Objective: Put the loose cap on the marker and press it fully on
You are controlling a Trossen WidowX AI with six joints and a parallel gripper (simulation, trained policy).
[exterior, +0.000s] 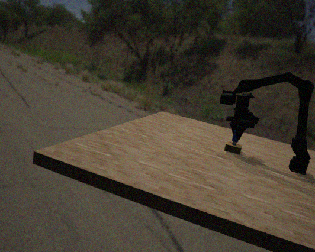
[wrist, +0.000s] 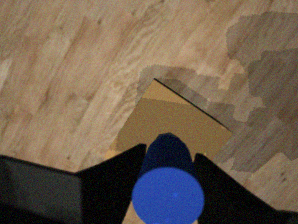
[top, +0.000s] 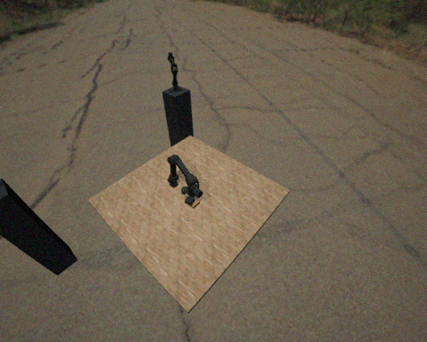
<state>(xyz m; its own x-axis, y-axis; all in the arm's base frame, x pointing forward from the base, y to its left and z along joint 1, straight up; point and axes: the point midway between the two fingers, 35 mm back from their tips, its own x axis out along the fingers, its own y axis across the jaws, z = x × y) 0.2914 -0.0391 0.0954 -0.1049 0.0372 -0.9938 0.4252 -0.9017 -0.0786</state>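
The blue cap is 10 mm ahead of my gripper tip and 10 mm above it. From my gripper tip the other things lie so: tan holder block: 10 mm ahead, 50 mm below.
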